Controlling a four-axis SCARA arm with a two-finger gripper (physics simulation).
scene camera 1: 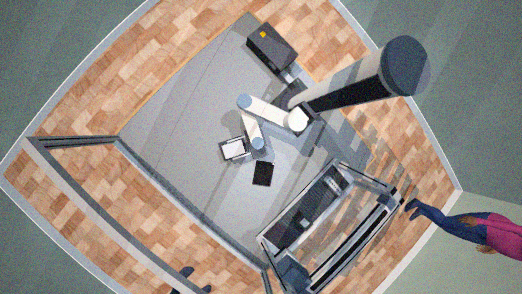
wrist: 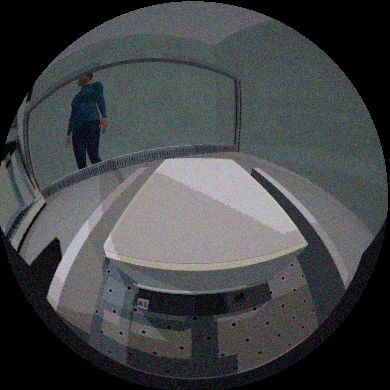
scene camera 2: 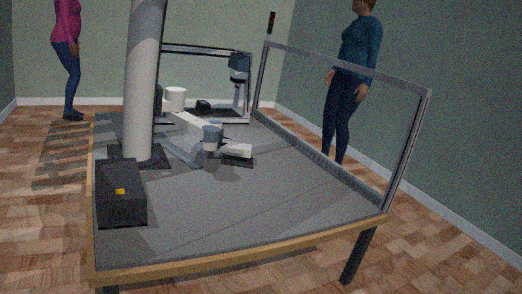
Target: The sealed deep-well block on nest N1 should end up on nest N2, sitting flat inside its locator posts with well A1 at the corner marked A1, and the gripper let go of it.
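Frame: origin at the arm's base, x back, y up, z left, level; millimetres.
Seen in the pictures: gripper, fingertip midpoint: (scene camera 1: 229, 150) (wrist: 200, 174) (scene camera 2: 243, 147); arm's base, link origin: (scene camera 2: 136, 158).
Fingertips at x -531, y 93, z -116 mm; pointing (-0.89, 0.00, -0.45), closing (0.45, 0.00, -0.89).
Note:
Pixels of each thing's middle, then the offset from my fingertips to it.
- sealed deep-well block, body centre: (wrist: 202, 201) (scene camera 2: 238, 149) (scene camera 1: 233, 149) dz +11, dx +22, dy -13 mm
- dark plate, body centre: (wrist: 203, 240) (scene camera 2: 237, 159) (scene camera 1: 233, 148) dz +7, dx +22, dy -69 mm
- Nest N1, body centre: (scene camera 1: 263, 173) dz +271, dx +42, dy -71 mm
The sealed deep-well block (scene camera 1: 233, 149) (scene camera 2: 238, 149) (wrist: 200, 215), pale and flat-topped, is held level over nest N2. My gripper (scene camera 1: 234, 148) (wrist: 200, 174) is shut on it, with one long finger along each side. Nest N2, a dark plate (scene camera 2: 241, 162) (wrist: 205, 303), shows beneath the block's near edge in the wrist view, and a gap seems to separate them. Its A1 label (wrist: 143, 303) is at the near left there. The locator posts and well A1 cannot be made out. Nest N1 (scene camera 1: 263, 173), a bare black plate, lies beside N2 in scene camera 1; the arm mostly hides it in scene camera 2.
The arm's column (scene camera 1: 350, 90) (scene camera 2: 139, 90) stands behind. A dark box with a yellow mark (scene camera 1: 271, 47) (scene camera 2: 121, 200) sits at the table edge. A framed gantry unit (scene camera 1: 299, 220) (scene camera 2: 245, 90) stands beyond N1. A guard panel (scene camera 2: 350, 65) (wrist: 237, 115) edges the table. People stand outside.

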